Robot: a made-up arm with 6 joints. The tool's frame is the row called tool. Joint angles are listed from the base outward. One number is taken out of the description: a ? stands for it. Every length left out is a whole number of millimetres.
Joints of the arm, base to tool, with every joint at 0 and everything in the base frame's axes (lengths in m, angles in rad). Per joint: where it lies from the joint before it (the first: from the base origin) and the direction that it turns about. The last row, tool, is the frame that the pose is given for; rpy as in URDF.
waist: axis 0 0 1 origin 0.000 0.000 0.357
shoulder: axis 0 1 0 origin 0.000 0.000 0.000
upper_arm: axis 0 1 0 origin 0.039 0.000 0.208
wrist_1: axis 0 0 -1 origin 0.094 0.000 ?
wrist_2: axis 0 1 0 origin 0.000 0.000 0.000
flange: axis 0 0 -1 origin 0.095 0.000 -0.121
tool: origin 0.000 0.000 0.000 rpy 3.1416 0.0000 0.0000
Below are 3 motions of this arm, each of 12 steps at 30 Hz.
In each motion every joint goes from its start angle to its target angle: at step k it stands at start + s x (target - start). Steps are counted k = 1, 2, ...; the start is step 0. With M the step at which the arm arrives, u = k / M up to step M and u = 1 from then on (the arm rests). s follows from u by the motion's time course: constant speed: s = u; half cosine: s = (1 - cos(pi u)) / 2; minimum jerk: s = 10 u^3 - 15 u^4 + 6 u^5.
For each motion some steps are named. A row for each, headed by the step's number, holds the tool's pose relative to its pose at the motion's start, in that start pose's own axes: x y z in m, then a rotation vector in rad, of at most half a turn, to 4 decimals.
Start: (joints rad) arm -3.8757 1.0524 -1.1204 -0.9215 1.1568 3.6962
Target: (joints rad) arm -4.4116 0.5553 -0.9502 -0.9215 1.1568 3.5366
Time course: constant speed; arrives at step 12
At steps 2, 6, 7, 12:
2: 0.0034 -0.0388 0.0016 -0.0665 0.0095 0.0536
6: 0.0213 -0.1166 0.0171 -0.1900 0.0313 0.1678
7: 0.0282 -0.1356 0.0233 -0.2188 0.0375 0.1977
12: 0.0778 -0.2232 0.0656 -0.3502 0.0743 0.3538

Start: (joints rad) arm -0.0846 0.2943 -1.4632 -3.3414 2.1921 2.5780
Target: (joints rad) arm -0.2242 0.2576 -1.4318 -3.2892 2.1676 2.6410
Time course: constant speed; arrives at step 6
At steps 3, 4, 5, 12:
3: -0.0187 0.0403 -0.0041 0.0054 -0.0220 -0.0513
4: -0.0242 0.0540 -0.0053 0.0068 -0.0291 -0.0684
5: -0.0294 0.0678 -0.0065 0.0079 -0.0361 -0.0855
12: -0.0342 0.0818 -0.0076 0.0088 -0.0429 -0.1026

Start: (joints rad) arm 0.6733 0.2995 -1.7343 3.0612 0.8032 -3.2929
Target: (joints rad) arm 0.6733 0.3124 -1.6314 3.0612 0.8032 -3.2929
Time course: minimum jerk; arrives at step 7
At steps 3, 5, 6, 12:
3: -0.0203 -0.0051 -0.0140 0.0087 -0.0416 0.0025
5: -0.0463 -0.0117 -0.0337 0.0203 -0.0968 0.0057
6: -0.0526 -0.0134 -0.0389 0.0232 -0.1105 0.0065
12: -0.0538 -0.0137 -0.0399 0.0238 -0.1131 0.0067

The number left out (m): -0.415
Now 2 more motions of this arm.
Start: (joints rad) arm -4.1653 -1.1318 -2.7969 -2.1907 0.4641 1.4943
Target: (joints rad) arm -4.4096 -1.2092 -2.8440 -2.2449 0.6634 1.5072
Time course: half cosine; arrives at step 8
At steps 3, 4, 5, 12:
3: 0.0486 -0.0084 -0.0117 -0.0465 0.0850 -0.0267
4: 0.0790 -0.0142 -0.0214 -0.0747 0.1389 -0.0393
5: 0.1092 -0.0204 -0.0330 -0.1025 0.1935 -0.0487
12: 0.1577 -0.0310 -0.0558 -0.1461 0.2829 -0.0573

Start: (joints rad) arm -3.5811 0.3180 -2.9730 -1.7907 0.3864 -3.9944
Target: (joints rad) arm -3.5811 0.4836 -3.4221 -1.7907 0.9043 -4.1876
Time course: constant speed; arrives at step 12
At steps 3, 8, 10, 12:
3: 0.0399 -0.0006 0.0064 -0.0715 0.1405 -0.0180
8: 0.1090 0.0035 0.0041 -0.2103 0.3592 -0.0285
10: 0.1369 0.0070 -0.0015 -0.2723 0.4402 -0.0255
12: 0.1644 0.0117 -0.0096 -0.3378 0.5171 -0.0183

